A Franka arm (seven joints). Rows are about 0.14 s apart.
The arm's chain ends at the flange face. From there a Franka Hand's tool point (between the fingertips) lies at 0.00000 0.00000 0.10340 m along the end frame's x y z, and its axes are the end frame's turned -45 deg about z.
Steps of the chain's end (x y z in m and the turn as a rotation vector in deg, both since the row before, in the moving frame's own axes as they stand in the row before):
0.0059 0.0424 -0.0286 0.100 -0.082 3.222
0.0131 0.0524 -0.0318 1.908 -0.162 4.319
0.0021 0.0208 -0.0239 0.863 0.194 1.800
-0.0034 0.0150 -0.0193 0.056 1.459 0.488
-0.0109 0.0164 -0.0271 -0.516 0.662 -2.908
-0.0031 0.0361 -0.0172 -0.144 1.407 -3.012
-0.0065 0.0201 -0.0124 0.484 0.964 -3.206
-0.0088 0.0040 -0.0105 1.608 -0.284 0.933
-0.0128 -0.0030 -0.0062 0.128 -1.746 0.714
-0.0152 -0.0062 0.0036 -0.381 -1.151 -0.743
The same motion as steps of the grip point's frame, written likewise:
-0.0258 0.0339 -0.0286 0.129 0.013 3.222
-0.0255 0.0438 -0.0319 1.464 1.235 4.319
-0.0119 0.0154 -0.0239 0.473 0.747 1.800
-0.0111 0.0100 -0.0193 -0.992 1.071 0.488
-0.0191 0.0054 -0.0271 -0.833 0.103 -2.908
-0.0261 0.0253 -0.0172 -1.097 0.893 -3.012
-0.0169 0.0102 -0.0124 -0.339 1.024 -3.206
-0.0073 -0.0058 -0.0105 1.338 0.936 0.933
-0.0090 -0.0136 -0.0062 1.325 -1.144 0.714
-0.0083 -0.0161 0.0036 0.544 -1.083 -0.743

